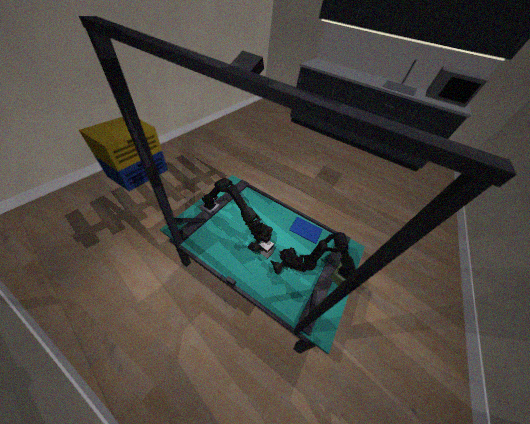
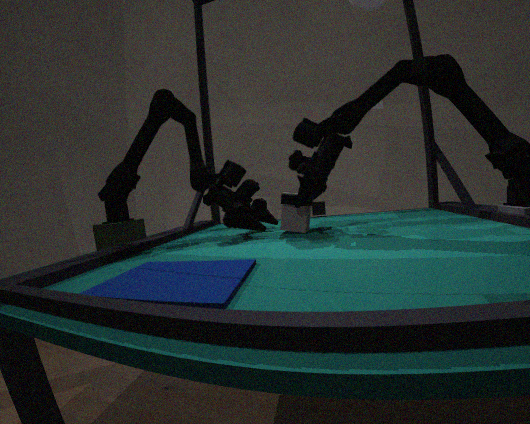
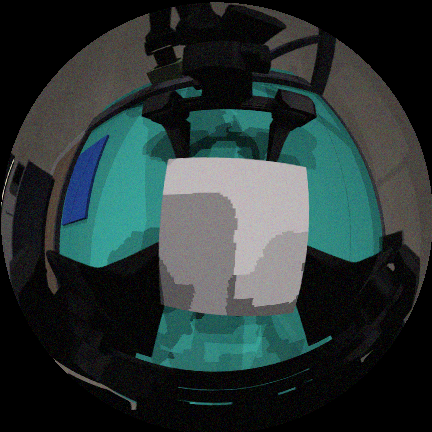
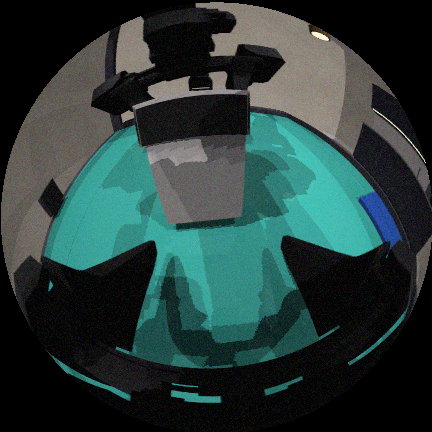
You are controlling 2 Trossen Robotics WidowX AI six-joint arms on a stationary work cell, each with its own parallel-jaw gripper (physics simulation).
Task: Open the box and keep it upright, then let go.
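Pixels of known places: left gripper, fingertip midpoint: (image 1: 266,246) (image 2: 298,208) (image 3: 229,242) (image 4: 198,137); right gripper, fingertip midpoint: (image 1: 275,256) (image 2: 272,226) (image 4: 219,245); left arm's base, link origin: (image 1: 209,205) (image 2: 525,204); right arm's base, link origin: (image 1: 344,273) (image 2: 118,221) (image 3: 167,62).
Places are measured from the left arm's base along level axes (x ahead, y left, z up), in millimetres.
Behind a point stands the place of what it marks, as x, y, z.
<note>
The box (image 1: 267,245) (image 2: 295,218) (image 3: 270,200) (image 4: 200,185) is small and whitish grey, with a dark band along its upper front. It stands upright at the middle of the teal table, and its top looks closed. Whether its base touches the table is hard to tell. My left gripper (image 2: 305,200) {531, -77, 29} (image 3: 229,242) {531, -77, 29} is shut on the box from above, with a finger at each side. My right gripper (image 2: 270,225) {605, -78, -14} (image 3: 224,173) {605, -78, -14} (image 4: 219,245) {605, -78, -14} is open and empty, low over the table in front of the dark-banded side, apart from the box.
A flat blue panel (image 1: 306,230) {695, 248, -25} (image 2: 175,282) {672, 277, -26} (image 3: 85,185) {657, 201, -26} (image 4: 382,220) {652, 226, -26} lies near one table edge. A dark raised rail (image 2: 350,320) {469, 375, -14} runs around the table (image 1: 220,250) {289, -234, -34}. Dark posts and an overhead beam (image 1: 200,62) {417, -376, 1005} frame the cell. Both arms reach inward, with their grippers close together.
</note>
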